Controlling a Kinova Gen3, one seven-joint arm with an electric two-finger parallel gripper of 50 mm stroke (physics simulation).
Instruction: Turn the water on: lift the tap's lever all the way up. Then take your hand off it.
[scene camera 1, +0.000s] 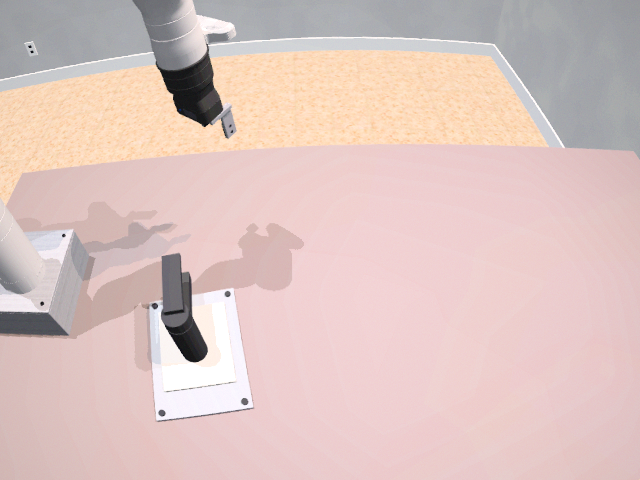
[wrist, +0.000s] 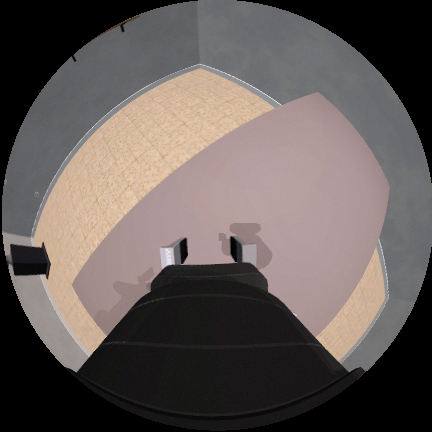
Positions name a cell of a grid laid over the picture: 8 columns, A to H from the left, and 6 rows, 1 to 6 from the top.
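Labels:
My gripper (scene camera 1: C2) is sitting 0.79 m from the lens, and there's a dark tap lever (scene camera 1: C4) too, which is 0.70 m from the lens.

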